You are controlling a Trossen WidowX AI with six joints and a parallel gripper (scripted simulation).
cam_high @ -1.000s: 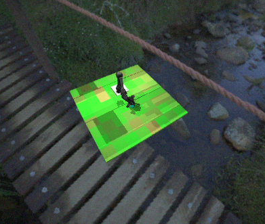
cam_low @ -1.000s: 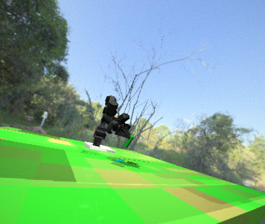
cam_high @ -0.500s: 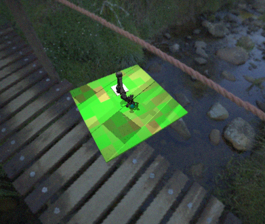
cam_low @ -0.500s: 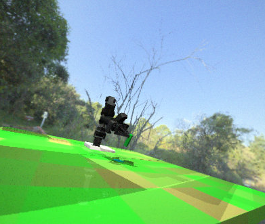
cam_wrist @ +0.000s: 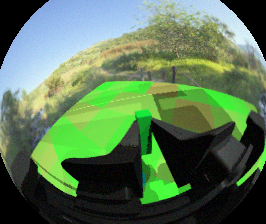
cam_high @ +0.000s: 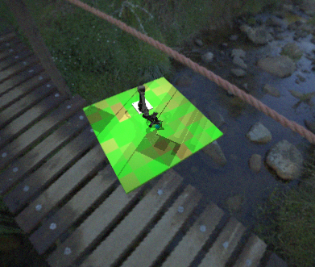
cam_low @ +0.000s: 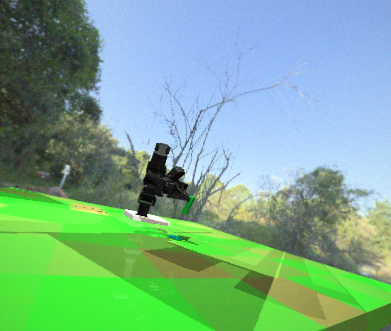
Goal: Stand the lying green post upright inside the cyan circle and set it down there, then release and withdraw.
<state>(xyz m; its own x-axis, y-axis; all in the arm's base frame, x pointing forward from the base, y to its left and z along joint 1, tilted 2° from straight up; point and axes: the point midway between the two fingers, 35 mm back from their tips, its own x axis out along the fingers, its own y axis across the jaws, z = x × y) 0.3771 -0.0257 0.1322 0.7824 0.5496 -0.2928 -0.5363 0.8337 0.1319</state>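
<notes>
My gripper tip is 7 cm past the cyan circle, 1 cm to the right of it and 14 cm above it. Also, from my gripper tip: green post: 1 cm behind, 2 cm below.
</notes>
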